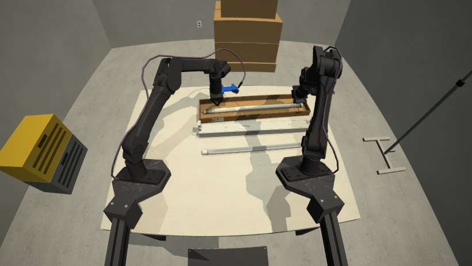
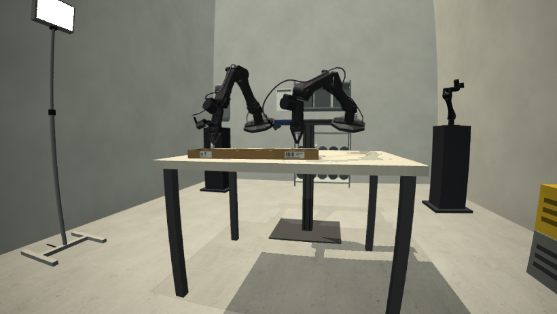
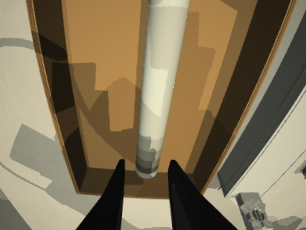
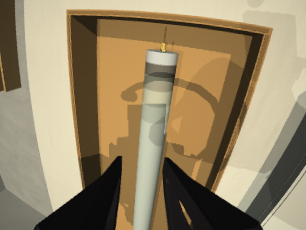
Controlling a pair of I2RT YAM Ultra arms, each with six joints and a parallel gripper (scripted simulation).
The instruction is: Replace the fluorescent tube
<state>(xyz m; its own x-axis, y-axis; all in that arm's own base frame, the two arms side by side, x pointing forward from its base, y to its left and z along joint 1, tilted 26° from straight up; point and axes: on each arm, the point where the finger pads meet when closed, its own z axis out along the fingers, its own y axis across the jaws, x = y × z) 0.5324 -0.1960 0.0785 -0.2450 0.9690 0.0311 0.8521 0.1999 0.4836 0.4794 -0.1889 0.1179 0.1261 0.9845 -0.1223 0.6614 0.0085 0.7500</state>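
The LED tube is 260 mm behind my left hand, 220 mm to the right of it and 70 mm below it. The rest, counted from my left hand: old fluorescent tube (220 mm to the right, 60 mm below, 10 mm ahead); white light fixture (220 mm to the right, 130 mm behind, 20 mm below); brown carton (220 mm to the right, 60 mm below, 20 mm ahead).
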